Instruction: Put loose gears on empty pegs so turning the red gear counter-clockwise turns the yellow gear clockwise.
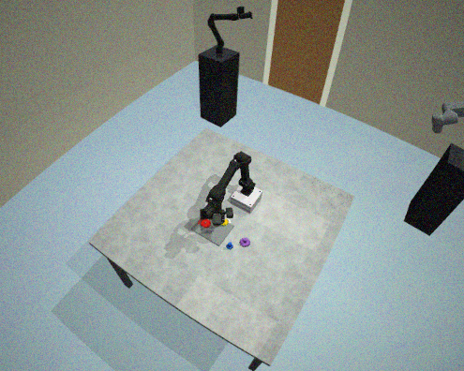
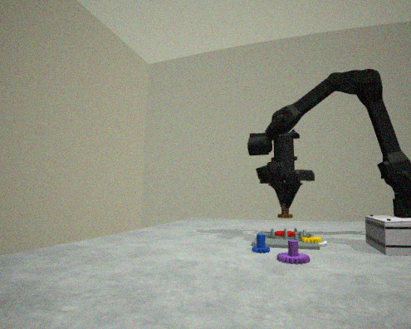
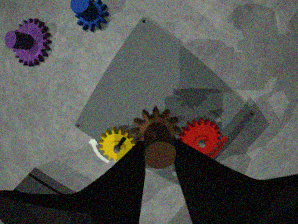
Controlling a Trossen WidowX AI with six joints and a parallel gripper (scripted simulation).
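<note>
Right now the red gear is 8 cm to the right of my gripper tip, 8 cm below it and 1 cm ahead of it. Also, from my gripper tip: brown gear (1 cm below); then yellow gear (8 cm below, 7 cm behind); then white arrow (10 cm behind, 9 cm below, 2 cm to the left).
</note>
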